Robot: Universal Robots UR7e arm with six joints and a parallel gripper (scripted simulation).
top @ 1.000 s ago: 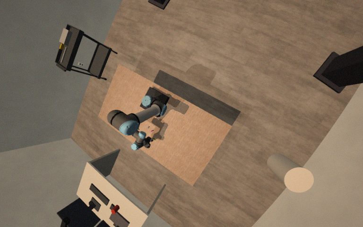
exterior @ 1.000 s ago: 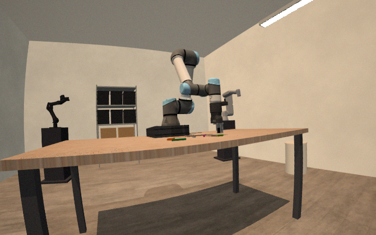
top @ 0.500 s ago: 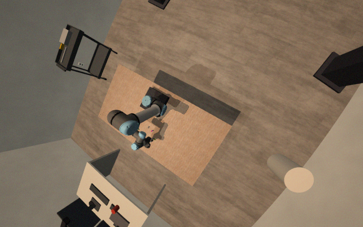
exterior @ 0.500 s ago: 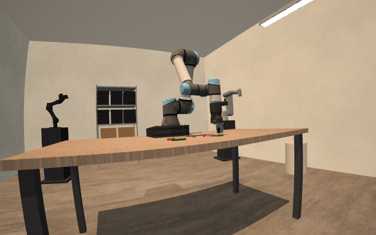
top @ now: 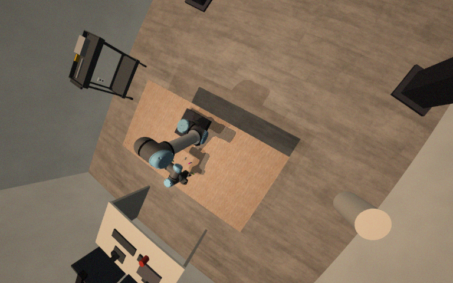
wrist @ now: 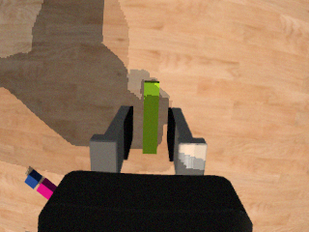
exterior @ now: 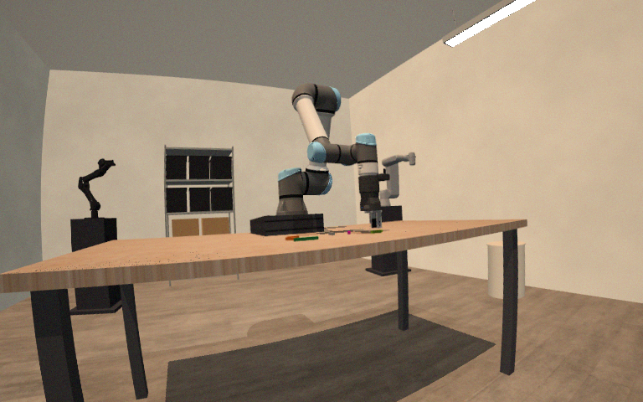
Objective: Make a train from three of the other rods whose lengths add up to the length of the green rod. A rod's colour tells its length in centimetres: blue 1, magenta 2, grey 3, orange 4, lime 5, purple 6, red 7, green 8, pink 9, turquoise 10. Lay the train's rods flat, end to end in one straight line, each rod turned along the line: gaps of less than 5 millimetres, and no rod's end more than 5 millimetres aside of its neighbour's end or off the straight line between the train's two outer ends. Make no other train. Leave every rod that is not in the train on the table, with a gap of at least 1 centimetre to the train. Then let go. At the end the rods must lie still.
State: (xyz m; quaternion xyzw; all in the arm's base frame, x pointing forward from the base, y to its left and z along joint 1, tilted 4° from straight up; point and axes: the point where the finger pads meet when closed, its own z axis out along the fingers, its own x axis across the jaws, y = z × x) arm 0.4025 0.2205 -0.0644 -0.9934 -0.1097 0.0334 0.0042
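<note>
My gripper is now 3 cm above the lime rod. The rest, counted from my hand: magenta rod (7 cm behind, 8 cm to the right, 3 cm below); small blue rod (8 cm behind, 8 cm to the right, 3 cm below); grey rod (7 cm behind, 15 cm to the right, 3 cm below).
</note>
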